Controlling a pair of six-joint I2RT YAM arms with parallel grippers.
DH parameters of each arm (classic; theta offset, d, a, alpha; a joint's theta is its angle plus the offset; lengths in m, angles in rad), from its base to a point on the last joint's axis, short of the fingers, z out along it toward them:
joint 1: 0 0.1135 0.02 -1.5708
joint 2: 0 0 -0.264 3.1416
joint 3: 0.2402 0 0.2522 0
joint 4: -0.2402 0 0.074 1.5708
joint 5: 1.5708 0 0 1.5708
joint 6: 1.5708 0.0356 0 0
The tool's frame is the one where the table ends.
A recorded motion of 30 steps. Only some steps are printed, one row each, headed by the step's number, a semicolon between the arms.
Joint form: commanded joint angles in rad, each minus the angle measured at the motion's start. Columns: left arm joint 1, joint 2, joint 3, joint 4, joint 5, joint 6; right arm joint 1, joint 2, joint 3, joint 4, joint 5, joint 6.
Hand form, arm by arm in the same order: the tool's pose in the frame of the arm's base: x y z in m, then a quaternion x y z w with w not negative. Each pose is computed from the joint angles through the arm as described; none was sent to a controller.
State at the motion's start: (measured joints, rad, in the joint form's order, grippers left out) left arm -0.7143 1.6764 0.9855 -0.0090 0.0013 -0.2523; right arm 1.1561 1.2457 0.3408 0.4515 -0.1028 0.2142
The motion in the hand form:
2: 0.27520 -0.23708 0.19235 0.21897 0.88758 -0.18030 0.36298; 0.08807 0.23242 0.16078 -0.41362 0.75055 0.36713 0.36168
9: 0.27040 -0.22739 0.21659 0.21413 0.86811 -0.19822 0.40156; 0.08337 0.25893 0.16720 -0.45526 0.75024 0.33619 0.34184
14: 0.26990 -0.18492 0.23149 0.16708 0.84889 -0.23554 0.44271; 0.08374 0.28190 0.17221 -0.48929 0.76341 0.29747 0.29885
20: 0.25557 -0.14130 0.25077 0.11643 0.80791 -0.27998 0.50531; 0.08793 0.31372 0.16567 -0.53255 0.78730 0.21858 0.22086
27: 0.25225 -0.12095 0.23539 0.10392 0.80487 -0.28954 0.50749; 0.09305 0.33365 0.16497 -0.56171 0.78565 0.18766 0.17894
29: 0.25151 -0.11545 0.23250 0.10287 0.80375 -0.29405 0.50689; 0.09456 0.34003 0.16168 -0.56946 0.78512 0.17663 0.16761
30: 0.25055 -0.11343 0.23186 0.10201 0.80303 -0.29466 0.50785; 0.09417 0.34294 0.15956 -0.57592 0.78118 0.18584 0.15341
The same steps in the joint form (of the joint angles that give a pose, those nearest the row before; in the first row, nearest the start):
2: 0.0025 0.0263 0.0289 -0.0389 -0.0079 0.0272; 0.0398 0.0745 0.0675 -0.0296 0.0139 0.0277
9: 0.0152 -0.0605 0.0040 -0.0067 -0.0003 0.0364; 0.0954 0.1542 0.1958 -0.1601 0.0431 -0.0210
14: 0.1222 -0.1936 -0.1094 0.0938 0.0778 0.0031; 0.1187 0.2358 0.3426 -0.3551 0.0430 -0.0516
20: 0.2279 -0.3732 -0.2478 0.2313 0.1520 -0.0560; 0.1361 0.4039 0.5614 -0.6446 0.0539 -0.0955
27: 0.2944 -0.4004 -0.3376 0.3064 0.2137 -0.0647; 0.1356 0.5027 0.7011 -0.7954 0.0338 -0.1455
29: 0.3146 -0.4076 -0.3562 0.3201 0.2389 -0.0652; 0.1365 0.5395 0.7395 -0.8300 0.0338 -0.1595
30: 0.3206 -0.4140 -0.3643 0.3244 0.2441 -0.0652; 0.1363 0.5557 0.7526 -0.8379 -0.0011 -0.1671

